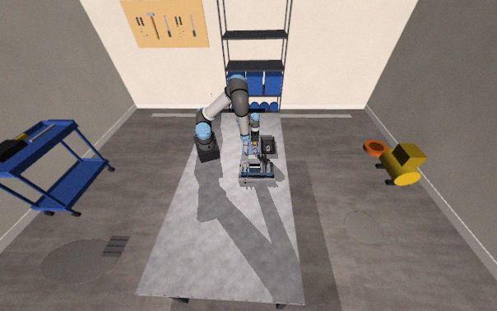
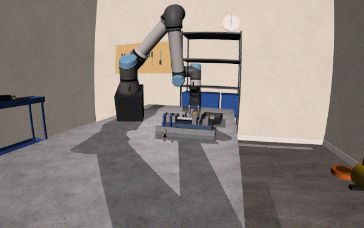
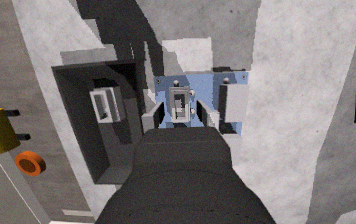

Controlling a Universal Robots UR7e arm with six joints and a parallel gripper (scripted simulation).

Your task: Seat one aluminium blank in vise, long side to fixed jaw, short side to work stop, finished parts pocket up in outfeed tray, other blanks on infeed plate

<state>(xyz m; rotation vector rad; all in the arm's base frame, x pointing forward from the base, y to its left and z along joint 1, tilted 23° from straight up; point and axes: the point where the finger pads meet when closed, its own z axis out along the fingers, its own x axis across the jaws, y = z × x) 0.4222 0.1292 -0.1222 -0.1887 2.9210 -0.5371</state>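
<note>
Right now the brass blank is 1 cm behind my hand, 9 cm to the left of it and 4 cm below it. Round my hand: vise (4 cm ahead, 27 cm to the right, 2 cm below).
</note>
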